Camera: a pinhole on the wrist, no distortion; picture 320 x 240 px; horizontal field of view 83.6 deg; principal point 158.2 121.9 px. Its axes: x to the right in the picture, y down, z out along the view. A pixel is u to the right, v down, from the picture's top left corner.
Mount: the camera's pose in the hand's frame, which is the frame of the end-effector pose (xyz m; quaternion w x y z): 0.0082 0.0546 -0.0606 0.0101 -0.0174 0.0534 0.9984
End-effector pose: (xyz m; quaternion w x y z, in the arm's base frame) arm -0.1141 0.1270 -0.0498 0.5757 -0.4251 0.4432 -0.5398
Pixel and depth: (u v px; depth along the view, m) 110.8 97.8 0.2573
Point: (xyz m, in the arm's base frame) 0.1037 0.0673 -0.1173
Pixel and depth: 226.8 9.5 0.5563
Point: 0.4282 0.3734 -0.3793
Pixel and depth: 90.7 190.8 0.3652
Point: 0.1895 -0.0024 0.0697
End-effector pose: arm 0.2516 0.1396 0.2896 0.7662 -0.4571 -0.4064 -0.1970
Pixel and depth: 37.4 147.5 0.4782
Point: 0.2666 0.5505 0.6329
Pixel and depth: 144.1 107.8 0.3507
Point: 0.2198 0.4475 0.3170
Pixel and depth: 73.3 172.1 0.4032
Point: 0.1890 0.4521 0.5370
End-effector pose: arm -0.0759 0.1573 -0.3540 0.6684 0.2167 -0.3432 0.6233
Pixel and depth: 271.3 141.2 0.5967
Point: -0.2304 -0.4790 -0.2944
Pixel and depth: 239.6 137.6 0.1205
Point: -0.1432 0.0881 -0.3600
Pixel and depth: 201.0 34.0 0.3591
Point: -0.3917 -0.0635 -0.2699
